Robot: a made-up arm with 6 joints. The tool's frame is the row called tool. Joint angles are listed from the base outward. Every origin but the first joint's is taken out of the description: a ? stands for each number. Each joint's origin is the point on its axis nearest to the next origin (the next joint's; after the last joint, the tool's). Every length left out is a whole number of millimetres.
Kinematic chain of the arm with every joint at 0, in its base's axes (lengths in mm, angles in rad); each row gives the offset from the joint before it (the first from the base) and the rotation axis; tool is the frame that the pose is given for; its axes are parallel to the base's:
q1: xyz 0 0 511 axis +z
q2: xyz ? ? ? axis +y
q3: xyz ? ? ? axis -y
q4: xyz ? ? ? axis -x
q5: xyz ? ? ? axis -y
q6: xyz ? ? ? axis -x
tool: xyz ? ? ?
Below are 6 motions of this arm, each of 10 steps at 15 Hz.
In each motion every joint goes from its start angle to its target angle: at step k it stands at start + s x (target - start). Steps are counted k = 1, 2, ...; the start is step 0. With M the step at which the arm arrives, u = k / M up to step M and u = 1 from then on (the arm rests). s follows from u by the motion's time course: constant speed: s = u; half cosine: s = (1 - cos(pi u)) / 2; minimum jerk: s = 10 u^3 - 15 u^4 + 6 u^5.
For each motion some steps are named. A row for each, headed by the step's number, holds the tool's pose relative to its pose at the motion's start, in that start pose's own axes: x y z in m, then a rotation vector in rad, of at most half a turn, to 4 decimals.
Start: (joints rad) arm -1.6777 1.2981 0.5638 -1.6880 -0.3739 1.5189
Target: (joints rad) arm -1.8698 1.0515 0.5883 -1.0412 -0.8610 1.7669
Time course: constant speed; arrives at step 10
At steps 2, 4, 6, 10:
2: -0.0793 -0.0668 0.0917 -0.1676 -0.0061 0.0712
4: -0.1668 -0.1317 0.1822 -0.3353 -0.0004 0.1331
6: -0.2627 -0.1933 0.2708 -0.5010 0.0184 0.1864
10: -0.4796 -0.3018 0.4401 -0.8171 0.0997 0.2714

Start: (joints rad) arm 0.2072 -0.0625 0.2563 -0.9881 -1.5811 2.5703
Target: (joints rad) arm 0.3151 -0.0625 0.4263 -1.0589 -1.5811 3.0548
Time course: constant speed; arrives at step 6
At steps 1, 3, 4, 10:
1: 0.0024 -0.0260 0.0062 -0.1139 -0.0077 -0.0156
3: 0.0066 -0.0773 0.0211 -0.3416 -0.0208 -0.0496
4: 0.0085 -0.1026 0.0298 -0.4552 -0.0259 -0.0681
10: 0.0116 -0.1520 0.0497 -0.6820 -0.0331 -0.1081

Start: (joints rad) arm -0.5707 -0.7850 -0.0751 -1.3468 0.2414 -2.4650
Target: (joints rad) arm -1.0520 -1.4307 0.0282 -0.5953 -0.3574 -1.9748
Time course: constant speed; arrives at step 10
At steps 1, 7, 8, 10:
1: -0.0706 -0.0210 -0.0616 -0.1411 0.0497 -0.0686
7: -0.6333 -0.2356 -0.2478 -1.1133 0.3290 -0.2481
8: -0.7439 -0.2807 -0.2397 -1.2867 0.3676 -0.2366
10: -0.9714 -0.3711 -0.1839 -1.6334 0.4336 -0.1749

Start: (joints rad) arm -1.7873 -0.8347 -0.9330 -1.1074 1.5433 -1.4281
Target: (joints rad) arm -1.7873 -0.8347 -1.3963 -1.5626 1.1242 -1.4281
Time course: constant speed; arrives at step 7
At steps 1, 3, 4, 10:
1: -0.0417 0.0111 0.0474 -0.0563 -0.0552 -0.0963
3: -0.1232 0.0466 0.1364 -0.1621 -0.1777 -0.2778
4: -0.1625 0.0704 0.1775 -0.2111 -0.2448 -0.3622
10: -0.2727 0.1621 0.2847 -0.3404 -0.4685 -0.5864

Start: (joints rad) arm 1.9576 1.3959 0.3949 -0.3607 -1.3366 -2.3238
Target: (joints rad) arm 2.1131 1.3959 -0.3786 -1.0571 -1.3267 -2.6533
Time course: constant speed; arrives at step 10
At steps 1, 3, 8, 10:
1: 0.0778 -0.0240 0.0156 0.0679 -0.0156 -0.0871
3: 0.2229 -0.0862 0.0622 0.2205 -0.0556 -0.2506
8: 0.4990 -0.3120 0.2447 0.6888 -0.1929 -0.5816
10: 0.5682 -0.4236 0.3317 0.9060 -0.2552 -0.6773

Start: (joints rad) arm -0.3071 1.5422 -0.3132 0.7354 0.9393 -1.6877
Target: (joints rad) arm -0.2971 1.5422 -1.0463 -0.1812 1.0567 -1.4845
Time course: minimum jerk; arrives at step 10
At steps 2, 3, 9, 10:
2: -0.0276 -0.0311 -0.0199 0.0414 -0.0290 -0.0225
3: -0.0816 -0.0830 -0.0587 0.1123 -0.0847 -0.0675
9: -0.6148 -0.2149 -0.4316 0.4429 -0.6123 -0.5991
10: -0.6205 -0.2133 -0.4355 0.4439 -0.6182 -0.6061

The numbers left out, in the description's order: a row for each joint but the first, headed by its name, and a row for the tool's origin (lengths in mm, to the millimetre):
q2: 0 0 0
q3: 0 0 1434
q4: 785 0 0
q5: 0 -281 0
q6: 0 0 0
tool: 0 0 0

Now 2 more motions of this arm.
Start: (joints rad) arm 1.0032 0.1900 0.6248 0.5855 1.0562 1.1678
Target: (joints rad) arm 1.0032 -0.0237 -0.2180 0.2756 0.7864 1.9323
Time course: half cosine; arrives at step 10
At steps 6, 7, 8, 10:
6: -0.3024 0.0017 0.1361 -0.2147 0.1377 0.5250
7: -0.3777 -0.0176 0.1744 -0.2595 0.1314 0.6494
8: -0.4391 -0.0382 0.2065 -0.2936 0.1170 0.7494
10: -0.4931 -0.0599 0.2354 -0.3216 0.0976 0.8361

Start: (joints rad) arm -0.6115 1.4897 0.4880 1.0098 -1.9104 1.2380
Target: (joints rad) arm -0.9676 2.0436 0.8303 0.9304 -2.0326 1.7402
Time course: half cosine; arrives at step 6
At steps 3, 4, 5, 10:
3: 0.3671 -0.3909 0.2689 -0.3575 -0.1245 0.2237
4: 0.5666 -0.5308 0.4444 -0.5400 -0.2100 0.3203
5: 0.7120 -0.6068 0.5888 -0.6744 -0.2819 0.3836
10: 0.7642 -0.6288 0.6447 -0.7237 -0.3101 0.4052

